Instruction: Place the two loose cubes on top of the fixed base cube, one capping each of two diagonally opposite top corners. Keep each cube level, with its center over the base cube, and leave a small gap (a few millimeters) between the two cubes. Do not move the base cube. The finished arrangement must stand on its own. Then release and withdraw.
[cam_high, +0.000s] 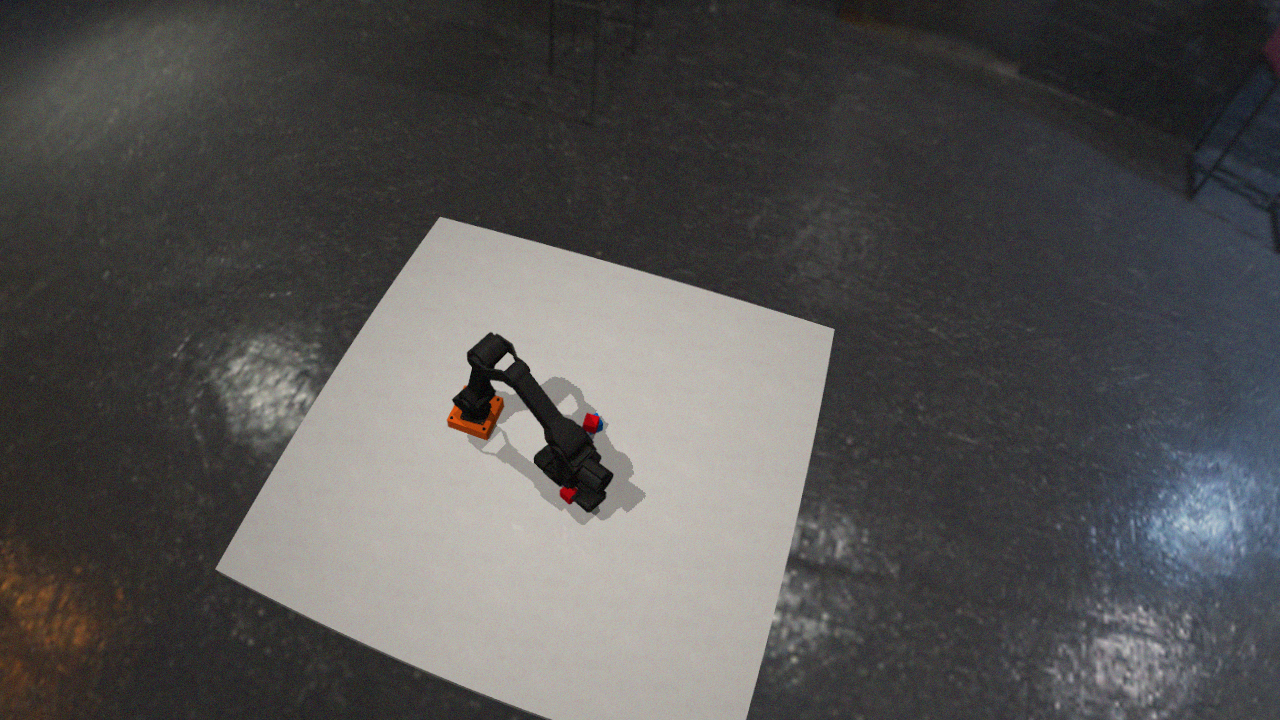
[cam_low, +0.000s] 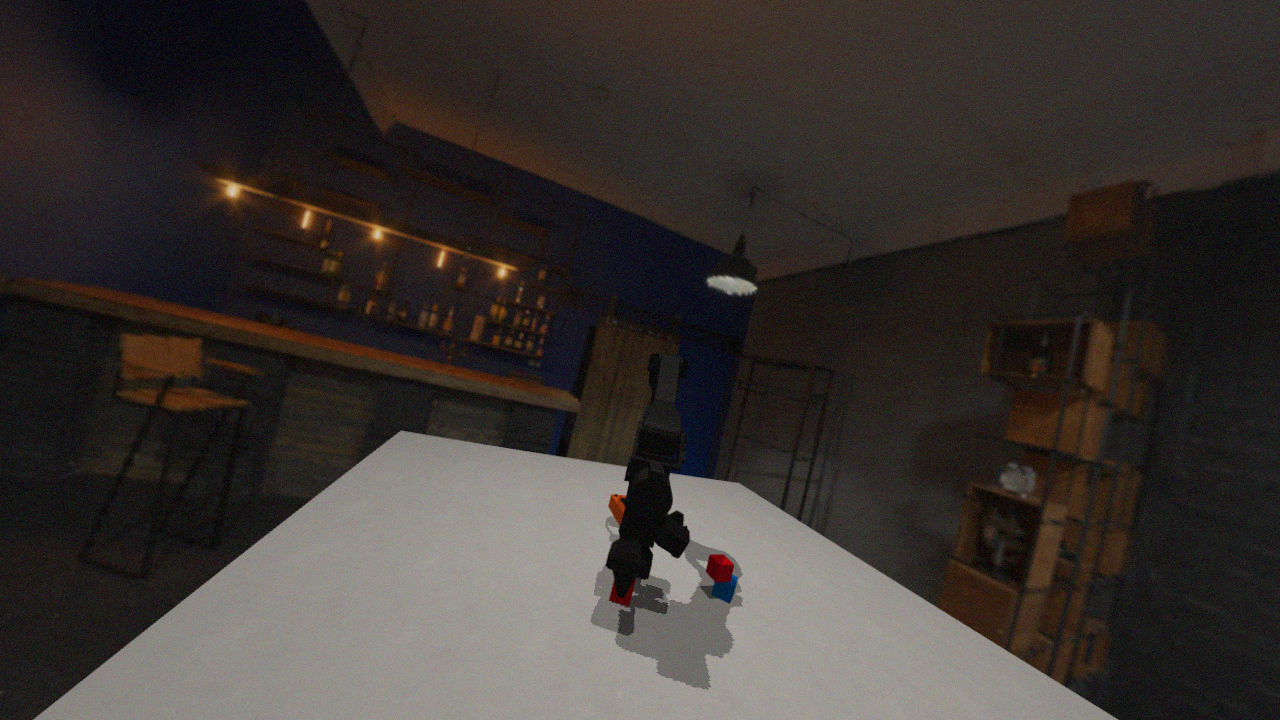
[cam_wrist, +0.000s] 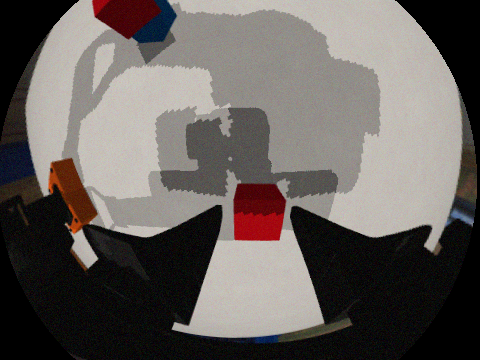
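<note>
Now: gripper tip 21 cm to the right of the blue base cube.
</note>
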